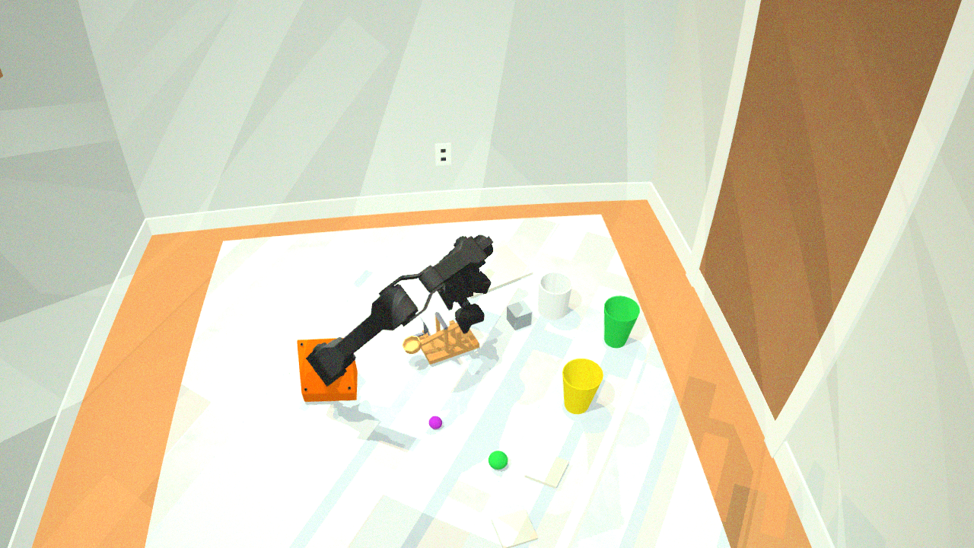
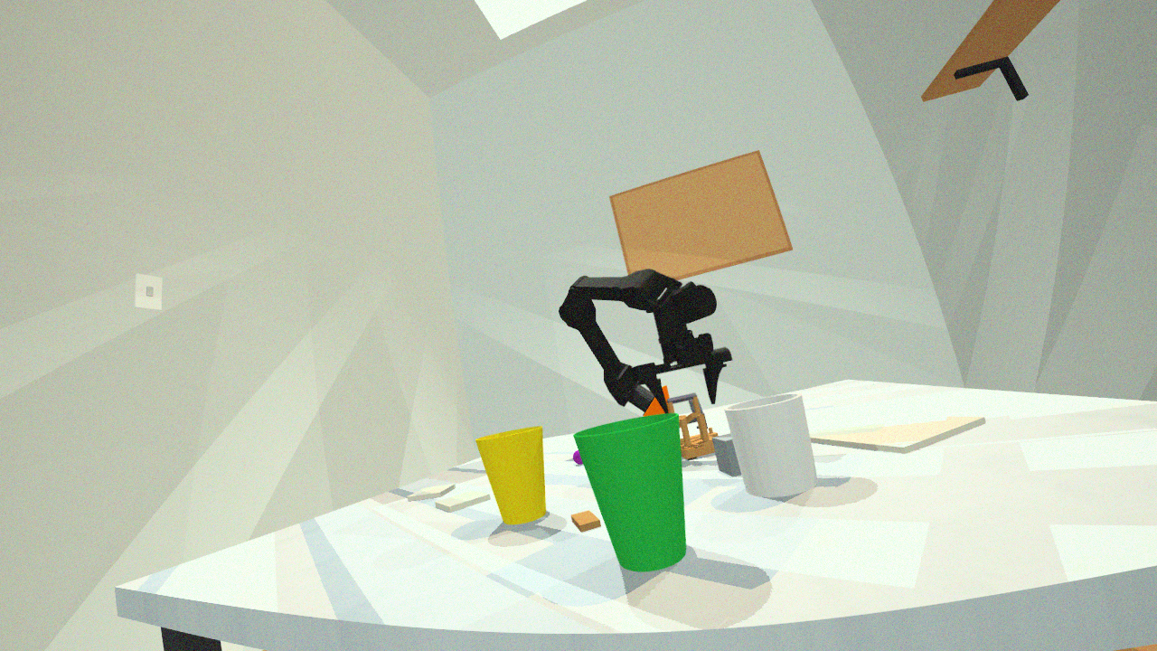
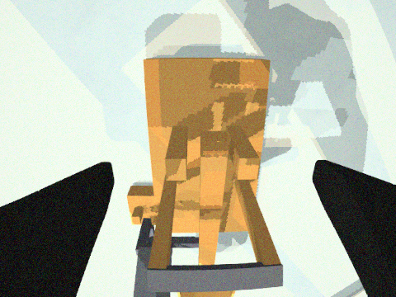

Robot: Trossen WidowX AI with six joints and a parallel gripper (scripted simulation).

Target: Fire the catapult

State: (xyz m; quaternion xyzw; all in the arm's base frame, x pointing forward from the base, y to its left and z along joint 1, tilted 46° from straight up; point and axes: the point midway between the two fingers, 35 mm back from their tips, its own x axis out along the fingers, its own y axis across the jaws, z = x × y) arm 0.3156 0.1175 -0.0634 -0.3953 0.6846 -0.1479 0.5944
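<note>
My gripper tip is 27 cm to the left of the purple ball, 7 cm past it and 7 cm above it. From my gripper tip the other things lie so: white mug (27 cm ahead, 11 cm to the left, 5 cm below); then grey cube (17 cm ahead, 7 cm to the left, 6 cm below); then yellow cup (28 cm ahead, 23 cm to the right, 5 cm below).
</note>
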